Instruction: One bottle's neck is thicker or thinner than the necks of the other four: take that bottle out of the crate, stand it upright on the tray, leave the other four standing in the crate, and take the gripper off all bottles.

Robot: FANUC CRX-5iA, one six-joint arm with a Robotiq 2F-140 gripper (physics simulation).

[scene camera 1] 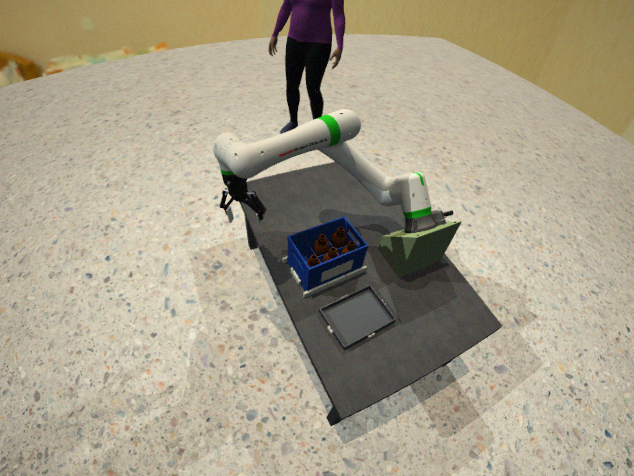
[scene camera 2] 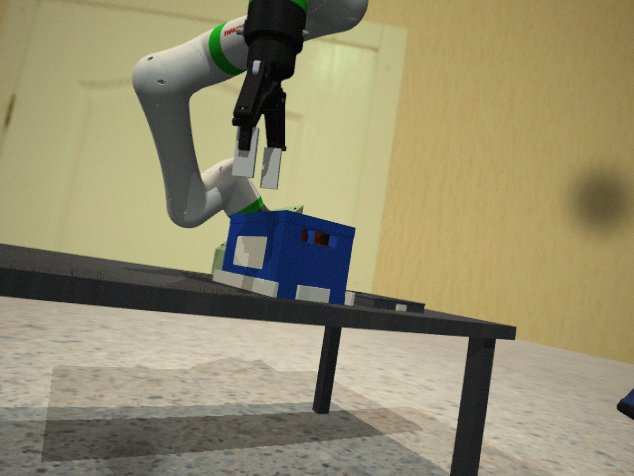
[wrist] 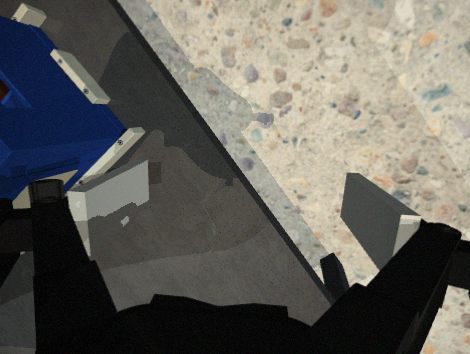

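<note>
The blue crate stands on the table. Several brown bottles stand upright in it in scene camera 1: two in the back row, left and right, and three in front, left, middle and right. I cannot tell which neck differs. Brown shows through the crate's handle hole in scene camera 2. The dark tray lies beside the crate and holds no bottle. My gripper is open and empty, above crate height, off the crate's side near the table edge.
Pale blocks sit around the crate's foot. The green pedestal under the arm's base stands right of the crate in scene camera 1. The table edge runs below the gripper. A person stands behind the table.
</note>
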